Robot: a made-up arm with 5 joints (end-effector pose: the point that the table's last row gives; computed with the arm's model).
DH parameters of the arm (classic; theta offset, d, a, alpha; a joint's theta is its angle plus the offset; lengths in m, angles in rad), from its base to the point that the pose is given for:
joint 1: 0 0.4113 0 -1.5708
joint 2: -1.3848 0 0.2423 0
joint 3: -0.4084 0 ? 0
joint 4: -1.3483 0 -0.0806 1.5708
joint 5: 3.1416 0.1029 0 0
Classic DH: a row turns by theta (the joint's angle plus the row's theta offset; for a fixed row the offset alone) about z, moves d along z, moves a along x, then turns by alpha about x.
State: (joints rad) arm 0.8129 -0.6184 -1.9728 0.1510 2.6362
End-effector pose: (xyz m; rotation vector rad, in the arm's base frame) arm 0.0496 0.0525 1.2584 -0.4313 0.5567 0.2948
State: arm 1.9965 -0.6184 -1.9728 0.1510 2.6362
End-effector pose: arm -0.0298 0.0658 1.2584 -0.7294 0.2416 1.4247
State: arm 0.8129 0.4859 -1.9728 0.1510 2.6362
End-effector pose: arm 0.5424 0.5731 0.7278 -1.1092 1.4318 0.2188
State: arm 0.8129 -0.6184 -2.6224 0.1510 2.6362
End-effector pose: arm -0.2354 -0.2487 1.2358 -0.0319 0.0412 0.3074
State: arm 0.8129 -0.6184 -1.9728 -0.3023 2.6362
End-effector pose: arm 0.0100 0.0106 1.2473 -0.1526 0.1970 0.3059
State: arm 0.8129 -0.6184 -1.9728 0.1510 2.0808
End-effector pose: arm 0.0496 0.0525 1.2584 -0.5666 0.4165 -0.2376
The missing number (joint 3, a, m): -0.5244
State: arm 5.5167 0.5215 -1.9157 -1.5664 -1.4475
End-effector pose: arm 0.4470 -0.4304 0.7352 0.1770 0.0627 0.9250
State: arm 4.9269 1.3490 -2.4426 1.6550 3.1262
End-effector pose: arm 0.1624 -0.7456 0.1578 -1.6561 -2.0884 -0.4867
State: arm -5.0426 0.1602 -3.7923 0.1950 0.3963
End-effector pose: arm -0.1193 -0.3480 1.1109 0.2965 0.1332 -1.4928
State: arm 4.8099 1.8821 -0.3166 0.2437 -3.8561
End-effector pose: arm -0.0406 0.4150 0.1233 -0.5897 -1.4791 -1.7998
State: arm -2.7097 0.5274 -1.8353 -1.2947 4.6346
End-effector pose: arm -0.6050 -0.2789 0.7030 0.4943 -0.2900 -1.1856
